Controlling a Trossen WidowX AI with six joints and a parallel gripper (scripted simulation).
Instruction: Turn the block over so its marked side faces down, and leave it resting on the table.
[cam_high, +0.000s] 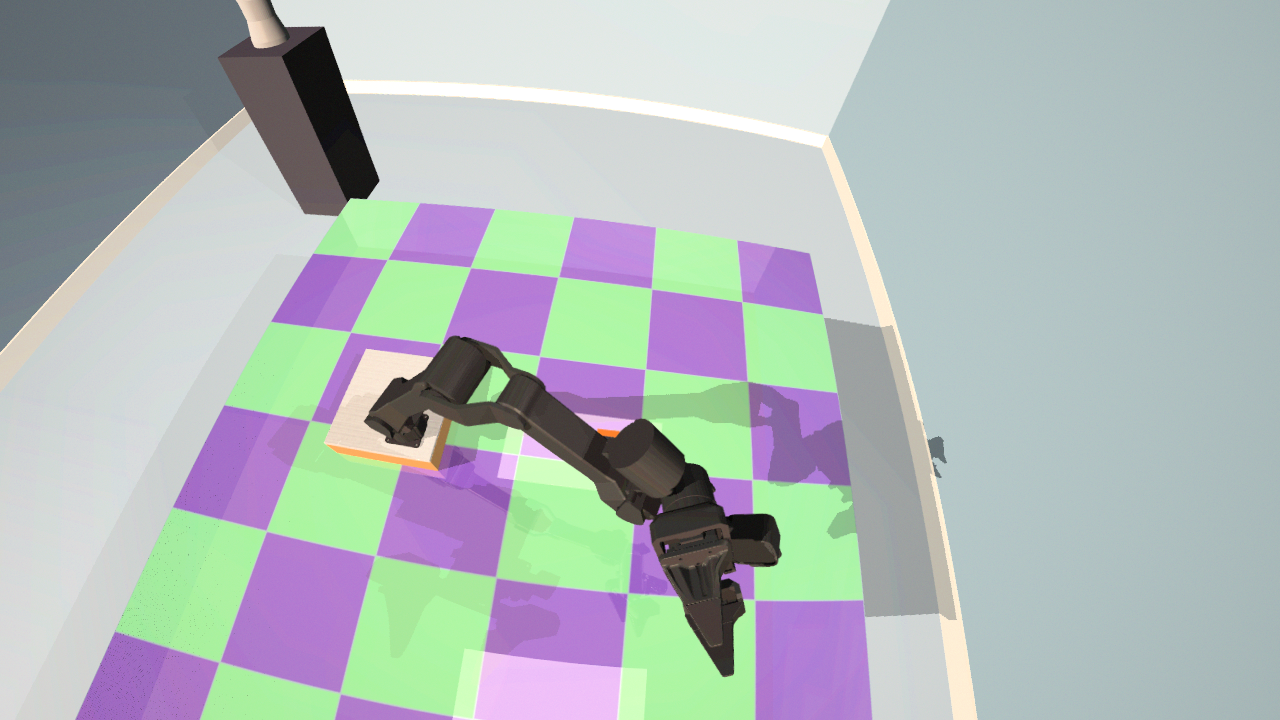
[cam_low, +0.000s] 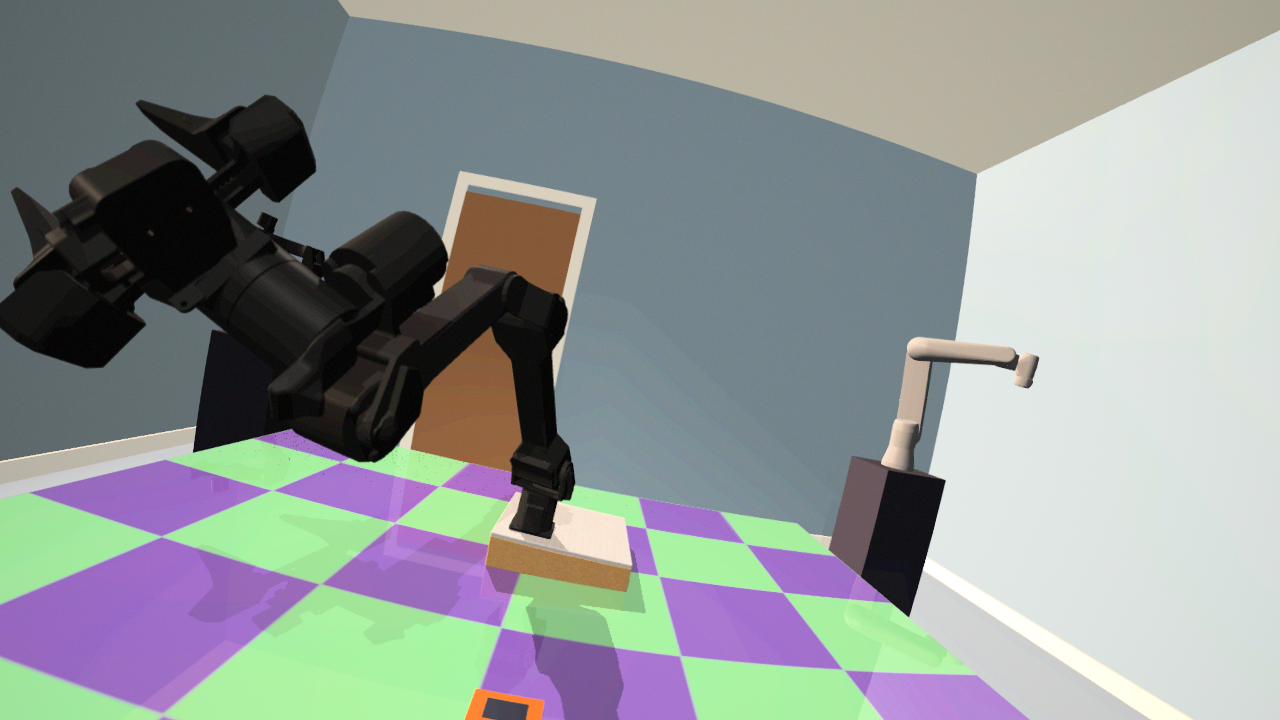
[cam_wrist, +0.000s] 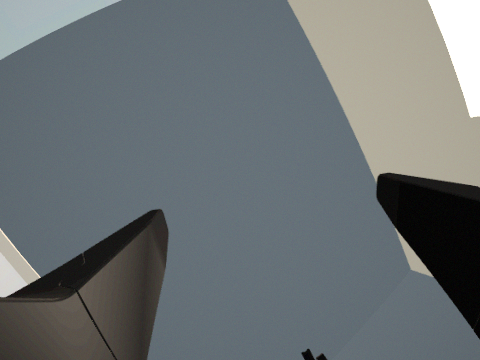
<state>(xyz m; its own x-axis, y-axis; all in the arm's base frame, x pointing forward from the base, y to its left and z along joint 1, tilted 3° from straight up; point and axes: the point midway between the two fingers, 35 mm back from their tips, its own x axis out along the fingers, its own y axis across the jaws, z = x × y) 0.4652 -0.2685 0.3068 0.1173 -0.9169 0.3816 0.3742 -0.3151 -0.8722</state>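
Right now my gripper tip is 110 mm past the block, 320 mm to the right of it and 370 mm above it.
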